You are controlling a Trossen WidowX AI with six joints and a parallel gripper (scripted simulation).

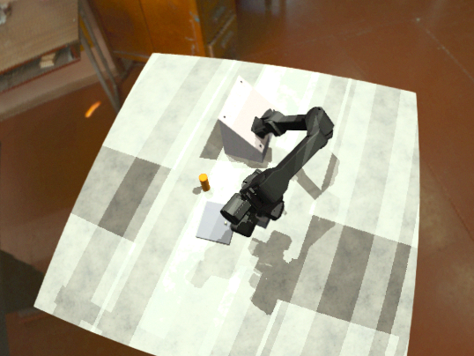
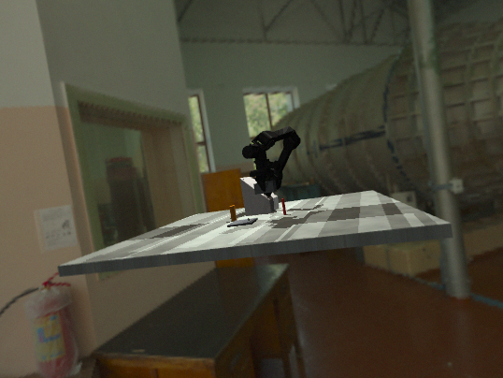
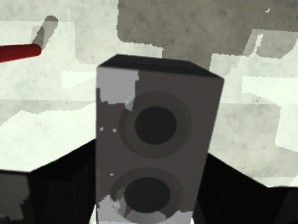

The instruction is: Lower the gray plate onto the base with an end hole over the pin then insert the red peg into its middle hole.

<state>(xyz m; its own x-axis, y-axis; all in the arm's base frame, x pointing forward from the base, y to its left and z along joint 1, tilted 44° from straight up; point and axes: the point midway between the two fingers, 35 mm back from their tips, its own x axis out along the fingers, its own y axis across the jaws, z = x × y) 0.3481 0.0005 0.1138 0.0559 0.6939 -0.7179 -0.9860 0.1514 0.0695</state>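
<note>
Now: the square base 130 mm below my gripper tip and 120 mm to the right of it. From my gripper tip the other things lie so: orange cylinder: 220 mm to the right, 120 mm behind, 100 mm below; then red peg: 120 mm behind, 100 mm below, 50 mm to the left; then gray plate: 30 mm above.
</note>
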